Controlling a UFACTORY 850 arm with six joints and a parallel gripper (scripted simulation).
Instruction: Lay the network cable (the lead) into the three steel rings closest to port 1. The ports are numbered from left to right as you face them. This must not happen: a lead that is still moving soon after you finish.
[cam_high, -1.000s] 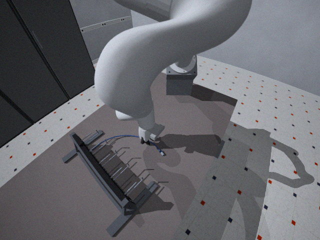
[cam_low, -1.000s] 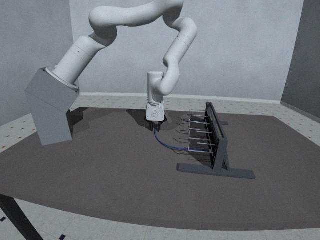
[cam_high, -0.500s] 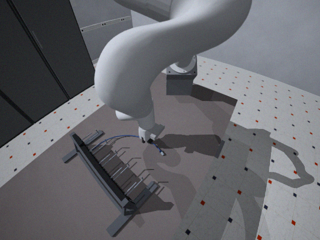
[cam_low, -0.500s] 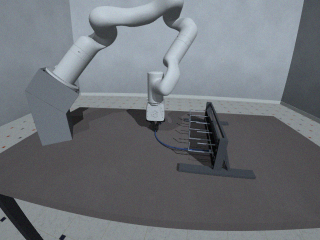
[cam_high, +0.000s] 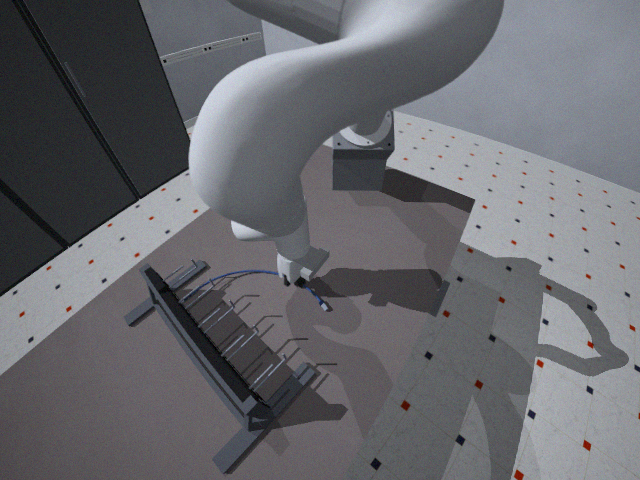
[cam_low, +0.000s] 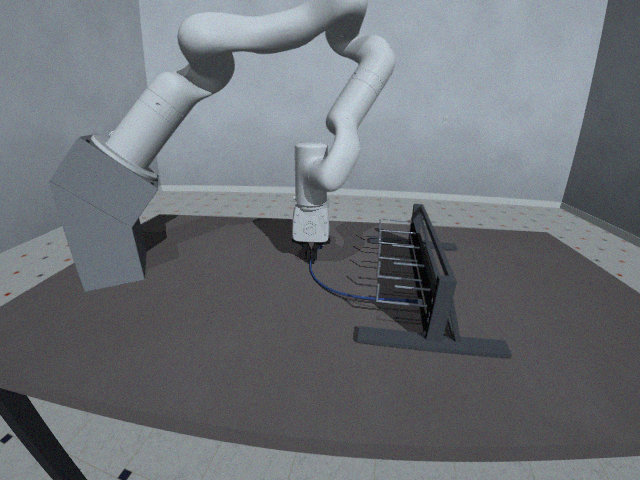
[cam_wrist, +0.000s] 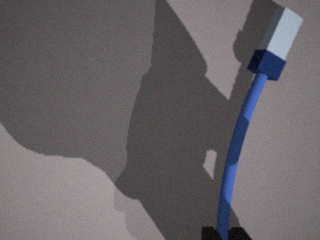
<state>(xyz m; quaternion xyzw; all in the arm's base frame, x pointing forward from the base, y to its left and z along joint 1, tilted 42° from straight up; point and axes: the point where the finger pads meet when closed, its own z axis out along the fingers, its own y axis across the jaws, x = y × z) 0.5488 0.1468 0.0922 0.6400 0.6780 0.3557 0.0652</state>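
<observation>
Now: the plug 11 cm to the left of my hand and 2 cm below it. The rest, counted from my hand: dark patch panel 31 cm ahead, 5 cm above, 3 cm to the right.
</observation>
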